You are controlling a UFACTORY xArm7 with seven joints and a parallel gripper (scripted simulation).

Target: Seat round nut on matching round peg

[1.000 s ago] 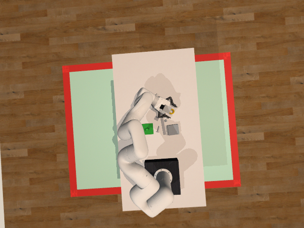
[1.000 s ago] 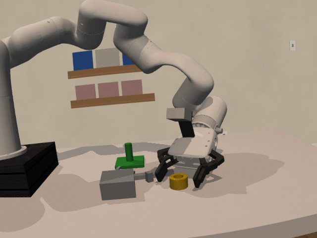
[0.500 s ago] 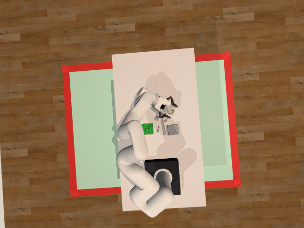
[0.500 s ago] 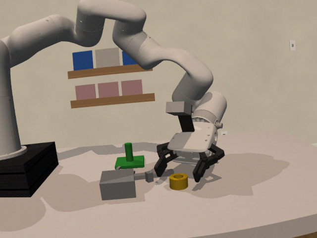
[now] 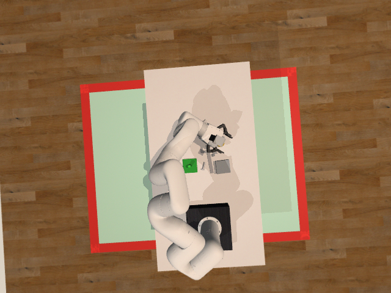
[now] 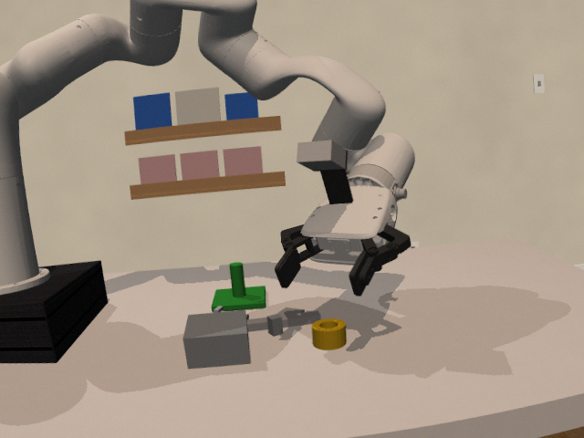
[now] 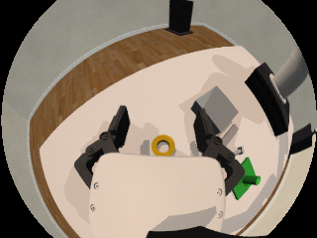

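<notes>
Now: the small grey piece 80 mm below my hand, 70 mm to the left of it and 40 mm behind it. Round my hand: thin grey handle (100 mm to the left, 80 mm below, 60 mm behind); grey block (120 mm behind, 70 mm below, 40 mm to the left).
</notes>
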